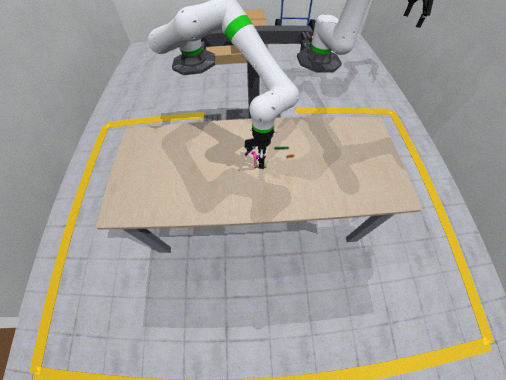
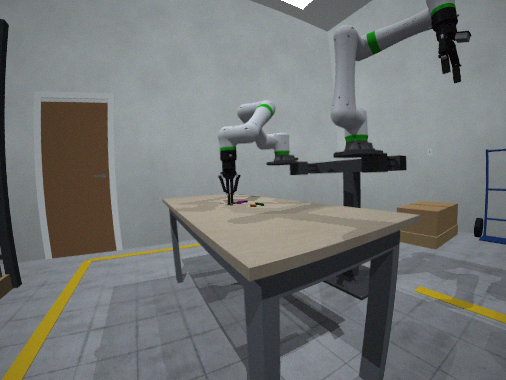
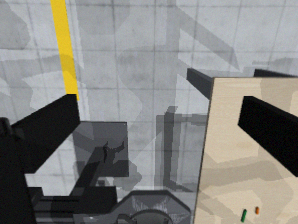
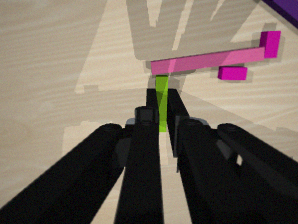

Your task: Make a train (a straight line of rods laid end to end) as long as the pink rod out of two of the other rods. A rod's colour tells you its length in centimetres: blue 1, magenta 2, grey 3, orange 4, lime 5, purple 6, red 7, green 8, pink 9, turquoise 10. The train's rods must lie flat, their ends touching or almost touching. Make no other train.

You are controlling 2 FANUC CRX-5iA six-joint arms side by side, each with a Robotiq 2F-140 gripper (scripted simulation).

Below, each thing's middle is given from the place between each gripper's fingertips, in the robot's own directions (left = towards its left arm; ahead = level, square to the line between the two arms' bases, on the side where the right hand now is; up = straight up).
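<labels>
Pink rod [image 4: 253, 54]: from my right hand, 3 cm below, 3 cm to the right, 4 cm behind.
My left gripper [image 2: 452, 77]: 91 cm to the left of the rod, 54 cm above it, 60 cm short of it.
</labels>
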